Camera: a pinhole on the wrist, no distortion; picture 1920 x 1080 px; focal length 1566.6 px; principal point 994.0 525.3 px. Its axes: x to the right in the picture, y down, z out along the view. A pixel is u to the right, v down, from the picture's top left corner.
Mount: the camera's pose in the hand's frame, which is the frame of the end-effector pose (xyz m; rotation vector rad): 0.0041 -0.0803 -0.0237 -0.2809 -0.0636 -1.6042
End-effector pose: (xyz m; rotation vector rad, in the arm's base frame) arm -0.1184 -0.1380 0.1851 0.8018 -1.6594 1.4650
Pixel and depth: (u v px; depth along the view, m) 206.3 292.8 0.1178
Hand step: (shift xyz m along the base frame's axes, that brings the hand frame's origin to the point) -0.0165 -0.0781 -0.0011
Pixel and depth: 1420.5 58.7 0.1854
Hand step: 0.0631 -0.1851 0.0139
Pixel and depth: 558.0 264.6 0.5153
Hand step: -0.2085 -0.4251 -0.1125
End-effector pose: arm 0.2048 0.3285 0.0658 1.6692 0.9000 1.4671
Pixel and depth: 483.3 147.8 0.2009
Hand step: 0.1613 -0.0381 0.0047
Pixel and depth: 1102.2 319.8 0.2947
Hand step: 0.2684 0.0035 -0.0507
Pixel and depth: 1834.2 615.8 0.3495
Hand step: 0.3501 0.1267 -0.1625
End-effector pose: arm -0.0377 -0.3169 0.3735 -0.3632 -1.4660 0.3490
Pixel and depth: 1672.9 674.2 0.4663
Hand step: -0.4547 -0.1023 0.2093
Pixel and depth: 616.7 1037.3 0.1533
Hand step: -0.1038 0.0235 0.0823
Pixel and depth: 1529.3 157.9 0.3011
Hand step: -0.2994 -0.1048 0.0474
